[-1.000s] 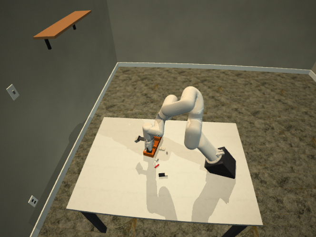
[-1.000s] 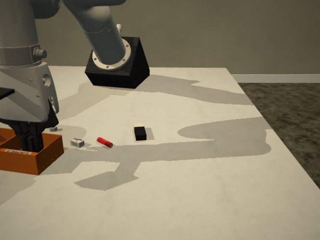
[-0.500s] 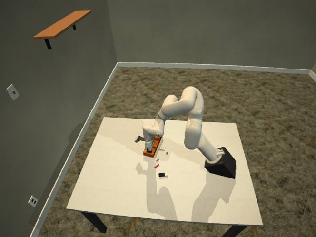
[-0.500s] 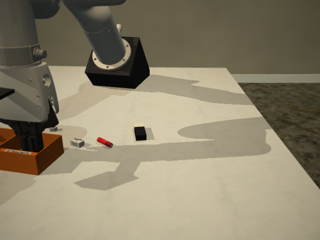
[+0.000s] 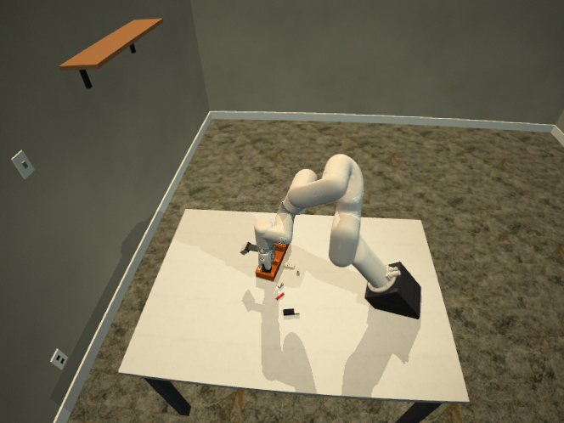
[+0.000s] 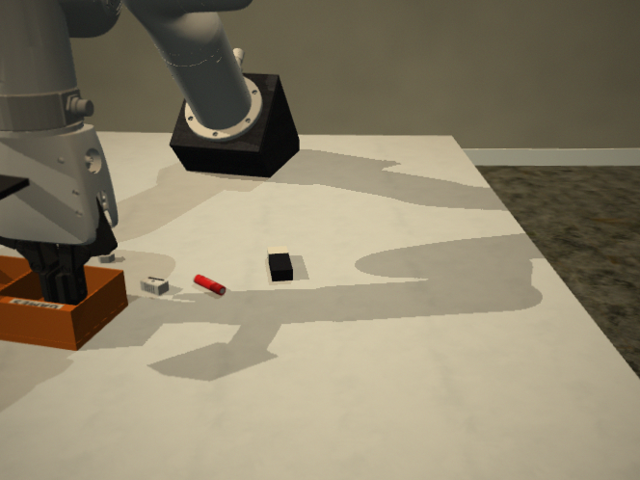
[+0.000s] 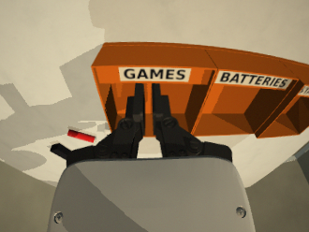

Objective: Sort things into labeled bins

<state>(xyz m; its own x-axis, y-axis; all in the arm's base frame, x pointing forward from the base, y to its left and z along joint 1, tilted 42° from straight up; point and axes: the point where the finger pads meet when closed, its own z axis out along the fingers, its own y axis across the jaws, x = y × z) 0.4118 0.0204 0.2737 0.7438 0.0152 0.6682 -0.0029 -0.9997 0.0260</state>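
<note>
The grey ribbed block lies 70 mm behind my hand, 50 mm to the left of it and 30 mm below it. From my hand the other things lie so: white domino 80 mm behind, 60 mm to the right, 30 mm below; grey nut 130 mm behind, 40 mm to the right, 30 mm below; red battery 90 mm behind, 110 mm to the left, 30 mm below.
</note>
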